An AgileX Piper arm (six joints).
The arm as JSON. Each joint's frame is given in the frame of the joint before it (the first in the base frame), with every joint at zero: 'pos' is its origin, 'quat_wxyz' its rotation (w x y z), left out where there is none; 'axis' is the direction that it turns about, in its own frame. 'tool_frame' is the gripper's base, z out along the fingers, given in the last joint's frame.
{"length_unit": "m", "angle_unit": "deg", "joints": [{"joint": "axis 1", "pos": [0.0, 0.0, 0.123], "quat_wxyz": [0.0, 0.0, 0.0, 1.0], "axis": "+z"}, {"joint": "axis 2", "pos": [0.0, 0.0, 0.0], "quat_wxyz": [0.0, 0.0, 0.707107, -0.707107], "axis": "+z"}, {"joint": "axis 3", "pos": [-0.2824, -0.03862, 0.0], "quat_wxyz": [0.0, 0.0, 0.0, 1.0], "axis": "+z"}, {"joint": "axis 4", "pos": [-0.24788, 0.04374, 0.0], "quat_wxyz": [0.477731, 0.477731, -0.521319, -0.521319], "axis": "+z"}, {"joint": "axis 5", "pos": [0.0, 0.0, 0.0], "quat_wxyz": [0.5, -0.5, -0.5, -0.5], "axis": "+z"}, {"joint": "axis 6", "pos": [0.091, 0.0, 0.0], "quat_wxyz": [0.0, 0.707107, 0.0, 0.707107], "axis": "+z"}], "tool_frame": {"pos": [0.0, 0.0, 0.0], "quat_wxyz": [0.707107, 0.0, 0.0, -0.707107]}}
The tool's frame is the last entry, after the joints.
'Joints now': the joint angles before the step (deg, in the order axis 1, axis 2, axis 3, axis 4, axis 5, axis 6). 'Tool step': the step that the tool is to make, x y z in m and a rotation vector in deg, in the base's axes. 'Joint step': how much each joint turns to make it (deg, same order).
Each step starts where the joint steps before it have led.
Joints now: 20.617, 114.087, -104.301, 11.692, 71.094, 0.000
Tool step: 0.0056, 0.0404, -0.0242, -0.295, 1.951, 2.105
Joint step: 4.633, 6.009, -4.517, -0.129, -0.086, 2.646
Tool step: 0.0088, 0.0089, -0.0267, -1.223, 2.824, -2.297
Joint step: 0.631, 4.295, -1.557, -0.500, -0.234, 3.066
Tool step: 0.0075, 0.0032, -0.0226, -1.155, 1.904, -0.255
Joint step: -0.001, 3.459, -1.164, -0.253, -0.131, 0.283
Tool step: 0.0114, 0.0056, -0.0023, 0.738, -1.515, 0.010
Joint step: 0.007, 2.772, -4.456, 0.003, 0.000, -0.004
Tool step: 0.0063, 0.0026, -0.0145, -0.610, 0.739, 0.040
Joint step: -0.009, 2.678, -1.758, -0.229, 0.012, -0.007
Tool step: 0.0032, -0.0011, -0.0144, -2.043, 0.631, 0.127
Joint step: 0.001, 1.774, -0.236, -1.616, -0.109, 0.177
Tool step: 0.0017, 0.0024, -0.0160, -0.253, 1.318, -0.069
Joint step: 0.106, 1.945, -0.100, 0.378, -0.556, 0.003
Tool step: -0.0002, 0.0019, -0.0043, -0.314, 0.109, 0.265
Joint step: 0.251, 0.504, -0.008, -0.231, -0.263, 0.002
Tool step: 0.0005, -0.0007, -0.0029, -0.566, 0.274, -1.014
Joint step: -0.010, 0.325, -0.003, -0.521, 0.007, 1.155
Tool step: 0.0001, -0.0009, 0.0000, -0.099, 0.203, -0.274
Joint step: -0.096, -0.006, 0.003, -0.029, 0.200, 0.217
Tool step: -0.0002, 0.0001, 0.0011, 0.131, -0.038, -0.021
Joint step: 0.003, -0.132, 0.012, 0.103, 0.028, 0.002
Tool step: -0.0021, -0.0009, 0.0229, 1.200, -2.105, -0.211
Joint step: -0.009, -2.676, 0.003, 0.121, 0.227, 0.211
